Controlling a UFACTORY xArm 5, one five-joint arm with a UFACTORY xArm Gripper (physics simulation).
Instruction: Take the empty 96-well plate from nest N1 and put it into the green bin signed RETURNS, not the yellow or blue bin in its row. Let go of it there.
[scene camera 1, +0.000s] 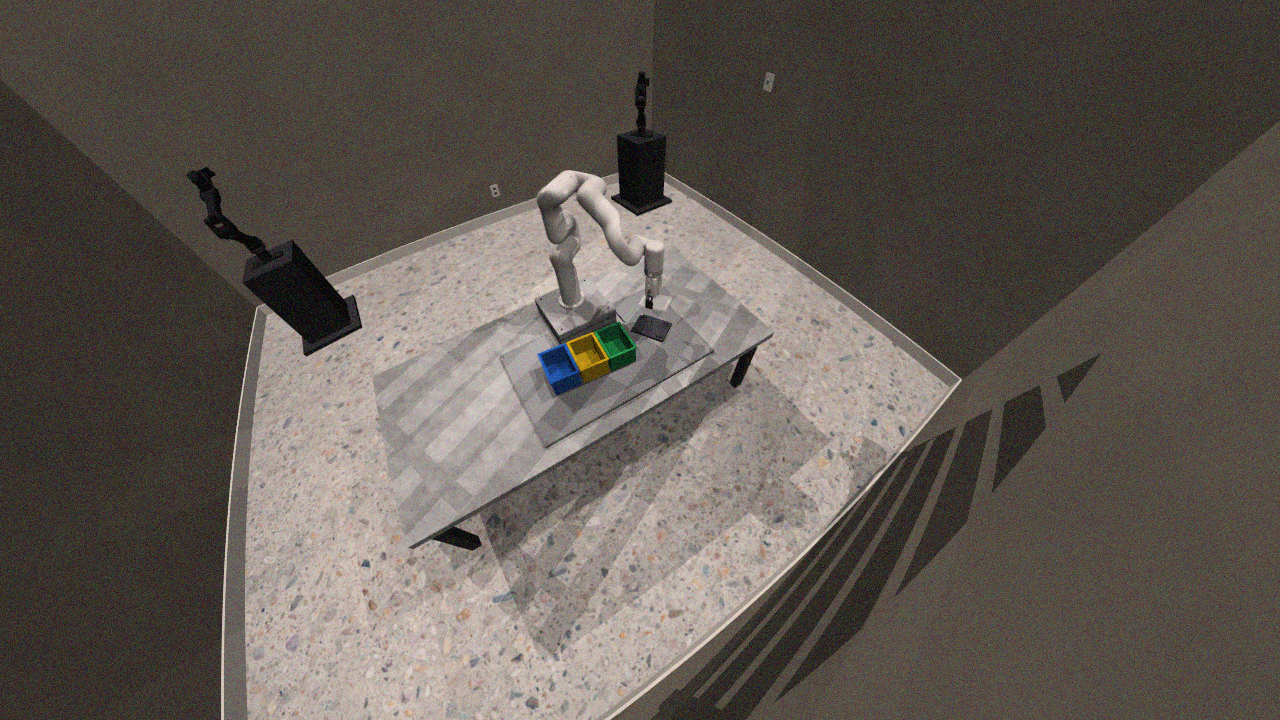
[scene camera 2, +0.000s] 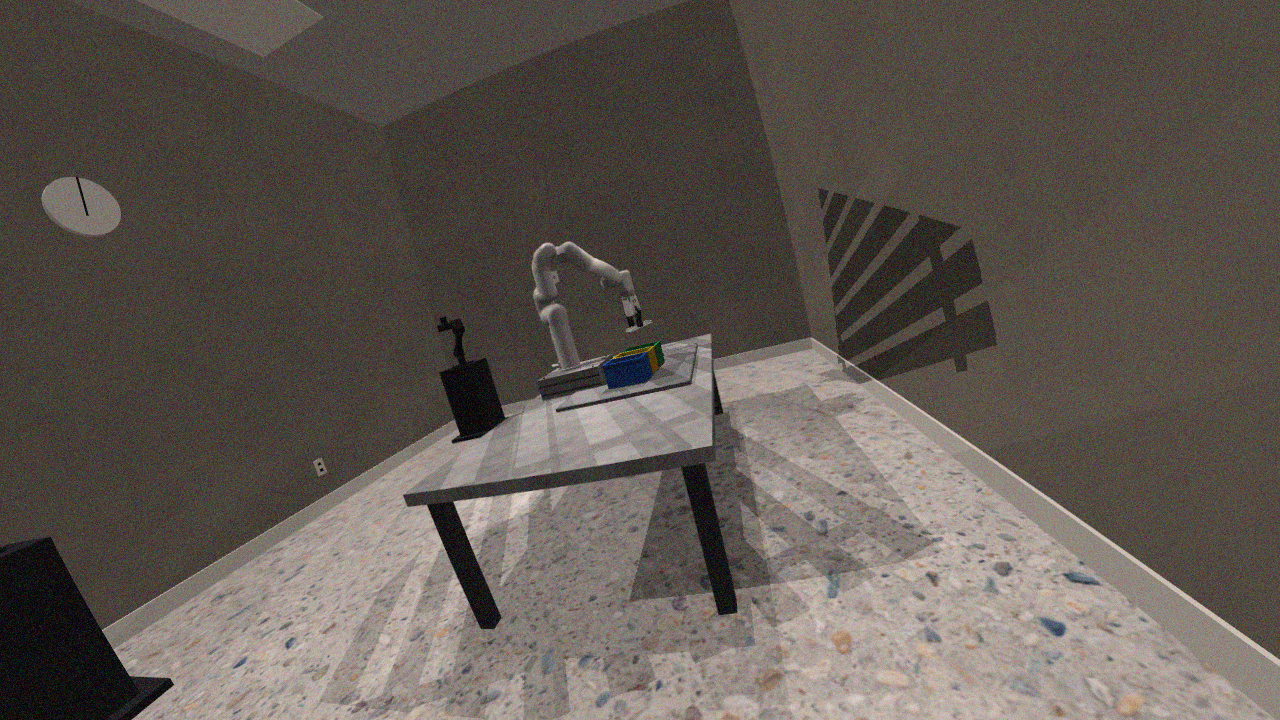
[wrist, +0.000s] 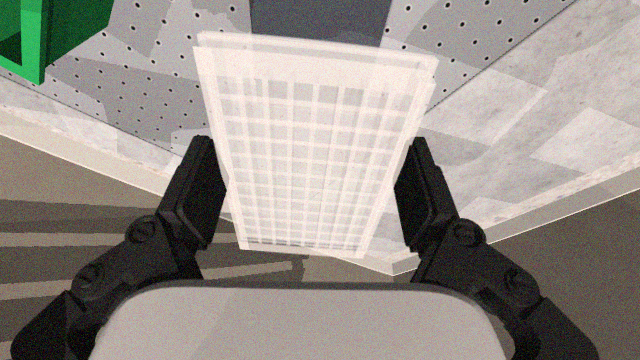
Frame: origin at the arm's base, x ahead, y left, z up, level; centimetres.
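Seen in the pictures: gripper, between the fingertips: (scene camera 1: 652, 301) (scene camera 2: 636, 327) (wrist: 309, 157); arm's base, origin of its link: (scene camera 1: 571, 300) (scene camera 2: 571, 368).
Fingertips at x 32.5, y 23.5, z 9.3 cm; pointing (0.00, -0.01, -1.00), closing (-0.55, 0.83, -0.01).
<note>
Pixels of each thing's top centre, then the offset from my fingertips to it. "spot": a spot on its surface instead. Level surfaces: height alone.
- clear 96-well plate, centre of its top: (wrist: 306, 205) (scene camera 1: 655, 299) (scene camera 2: 638, 323) dz +1.7, dx +1.2, dy +0.7 cm
- dark nest, centre of its top: (wrist: 316, 35) (scene camera 1: 651, 325) dz -15.7, dx +0.3, dy +0.0 cm
- green bin, a spot on its surface: (wrist: 77, 37) spot: dz -12.7, dx +10.1, dy -17.7 cm
- yellow bin, centre of its top: (scene camera 1: 587, 350) (scene camera 2: 633, 352) dz -7.5, dx +0.0, dy -35.2 cm
- perforated board, height of its surface: dz -17.5 cm
- grey table, height of its surface: dz -18.8 cm
The clear 96-well plate (scene camera 1: 662, 303) (scene camera 2: 641, 325) (wrist: 315, 150) is held between the two black fingers of my gripper (scene camera 1: 650, 301) (scene camera 2: 634, 319) (wrist: 309, 157), which is shut on its long sides. The plate hangs in the air above the table. The dark nest (scene camera 1: 651, 328) (wrist: 320, 22) lies below it with no plate on it; its label cannot be read. The green bin (scene camera 1: 622, 358) (scene camera 2: 660, 352) (wrist: 77, 37) stands beside the nest, at one end of the bin row. The RETURNS sign cannot be read in these views.
The yellow bin (scene camera 1: 595, 369) (scene camera 2: 654, 361) stands in the middle of the row, and the blue bin (scene camera 1: 565, 385) (scene camera 2: 628, 369) at the far end. They stand on a perforated board (scene camera 1: 546, 429) (wrist: 165, 95) on the grey table (scene camera 1: 447, 456) (scene camera 2: 572, 447). Black pedestals (scene camera 1: 641, 170) (scene camera 1: 295, 291) with arms stand beyond the table.
</note>
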